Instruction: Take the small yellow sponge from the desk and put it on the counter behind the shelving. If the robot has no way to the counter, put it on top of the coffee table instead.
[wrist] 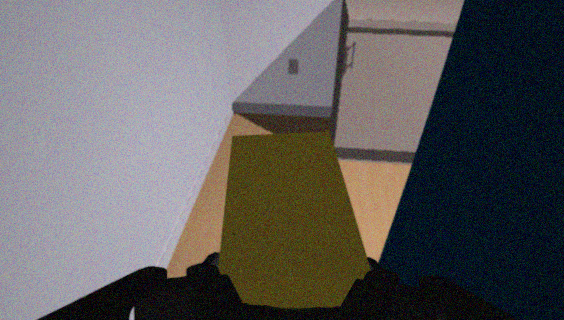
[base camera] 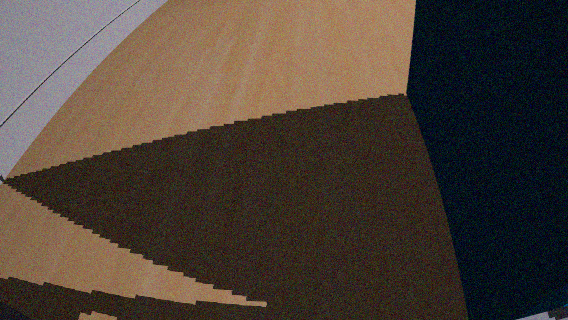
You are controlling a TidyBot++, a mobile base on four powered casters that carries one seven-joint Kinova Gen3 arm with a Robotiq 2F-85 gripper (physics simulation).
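Places are measured from the arm's base along level axes (x ahead, y left, z up), in centimetres.
Where they show: gripper, fingertip midpoint: (wrist: 291, 264).
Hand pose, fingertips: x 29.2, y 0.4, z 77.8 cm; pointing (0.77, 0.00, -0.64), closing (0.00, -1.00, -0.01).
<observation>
After its pixels a point has its place.
The yellow sponge (wrist: 292, 215) @(z 81.1, x 29.8, y 0.4 cm) is in the wrist view's lower middle, dim in shadow. My gripper (wrist: 291, 264) @(z 77.9, x 29.2, y 0.4 cm) is shut on it, one black finger on each side. The dark blue side of the shelving (wrist: 490, 150) @(z 74.3, x 44.0, y -18.5 cm) (base camera: 495, 150) @(z -24.8, x 29.5, y -17.5 cm) stands close on the right in both views. Beyond the sponge, past the shelving's edge, stands a pale cabinet (wrist: 382, 95) @(z 12.0, x 171.0, y -46.0 cm) with a handle; a strip of lighter surface, which may be the counter's top, shows above its dark upper edge. The desk and the coffee table do not show.
A pale wall (wrist: 110, 140) @(z 33.3, x 99.0, y 60.6 cm) (base camera: 45, 45) @(z -24.2, x 75.7, y 62.2 cm) runs close along the left. Between wall and shelving lies a narrow passage of wooden floor (wrist: 375, 200) @(z -39.7, x 143.3, y -46.3 cm) (base camera: 280, 60) @(z -39.7, x 75.9, y 4.1 cm), partly in dark shadow in the base camera view. A far wall (wrist: 310, 75) @(z -5.8, x 232.7, y -10.2 cm) with a small outlet stands left of the cabinet.
</observation>
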